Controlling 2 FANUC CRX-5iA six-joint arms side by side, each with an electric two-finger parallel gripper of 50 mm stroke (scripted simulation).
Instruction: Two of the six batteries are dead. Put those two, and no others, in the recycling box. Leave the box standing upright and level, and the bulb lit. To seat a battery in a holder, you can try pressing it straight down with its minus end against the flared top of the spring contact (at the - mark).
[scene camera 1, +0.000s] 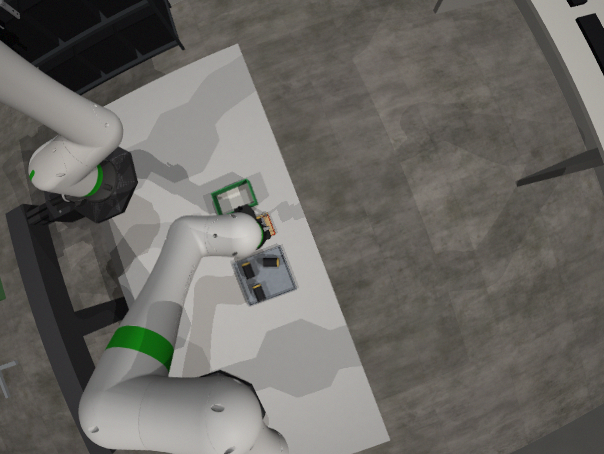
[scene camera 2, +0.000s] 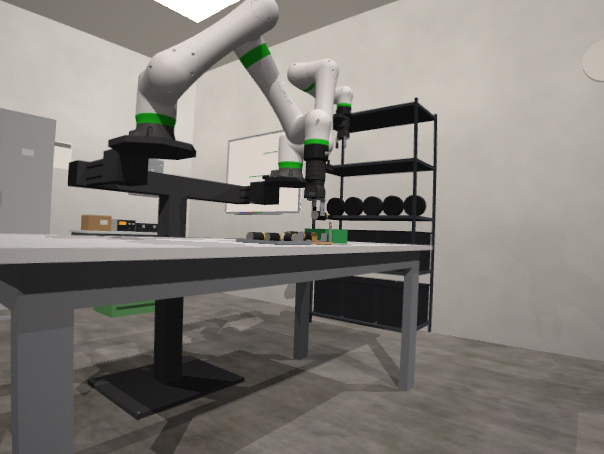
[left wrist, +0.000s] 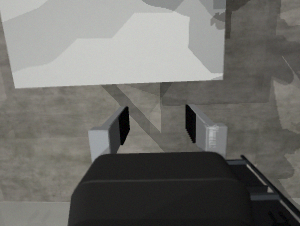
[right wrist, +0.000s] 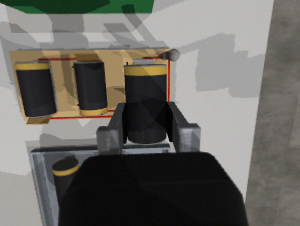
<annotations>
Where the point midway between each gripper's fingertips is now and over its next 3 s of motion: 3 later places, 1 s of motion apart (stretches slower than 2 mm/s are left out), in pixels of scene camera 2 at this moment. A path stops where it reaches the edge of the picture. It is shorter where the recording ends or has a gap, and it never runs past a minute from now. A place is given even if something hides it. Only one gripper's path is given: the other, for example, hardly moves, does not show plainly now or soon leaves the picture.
The right gripper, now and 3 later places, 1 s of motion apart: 317, 216; 317, 229; 317, 236; 317, 213
</annotations>
